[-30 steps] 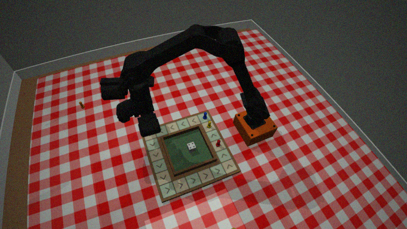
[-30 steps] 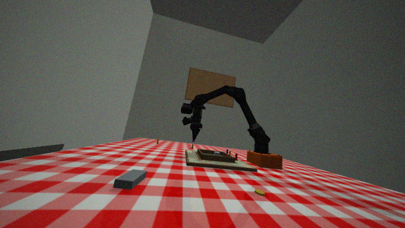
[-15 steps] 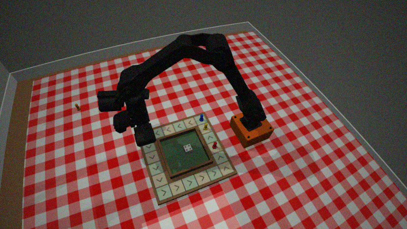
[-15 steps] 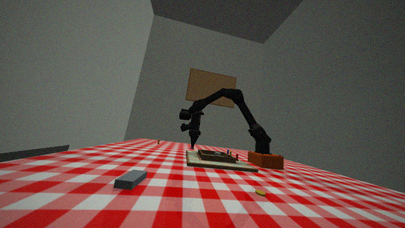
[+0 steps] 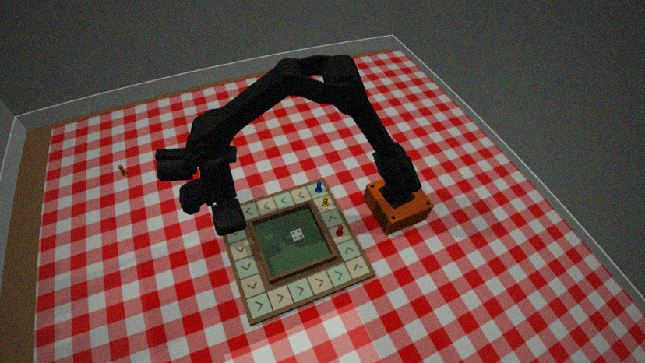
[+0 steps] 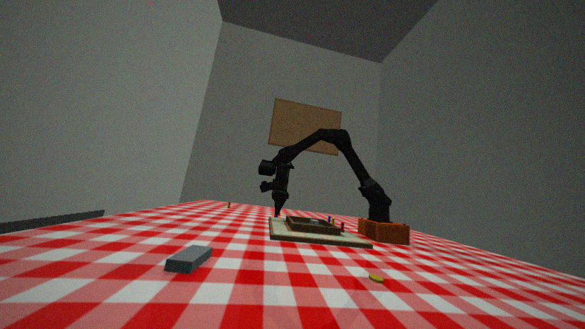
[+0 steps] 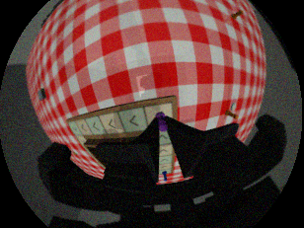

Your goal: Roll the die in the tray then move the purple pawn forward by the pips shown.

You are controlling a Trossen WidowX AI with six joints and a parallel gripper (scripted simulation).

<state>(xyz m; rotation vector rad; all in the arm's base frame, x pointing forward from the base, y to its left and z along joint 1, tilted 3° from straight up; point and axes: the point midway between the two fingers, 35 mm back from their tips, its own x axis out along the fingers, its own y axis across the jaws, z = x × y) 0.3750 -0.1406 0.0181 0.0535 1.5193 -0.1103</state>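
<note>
The purple pawn is 10 mm above my gripper tip. From my gripper tip the other things lie so: blue pawn: 230 mm behind, 20 mm to the left; green tray: 120 mm to the left, 110 mm behind, 20 mm below; white die: 120 mm to the left, 120 mm behind.
</note>
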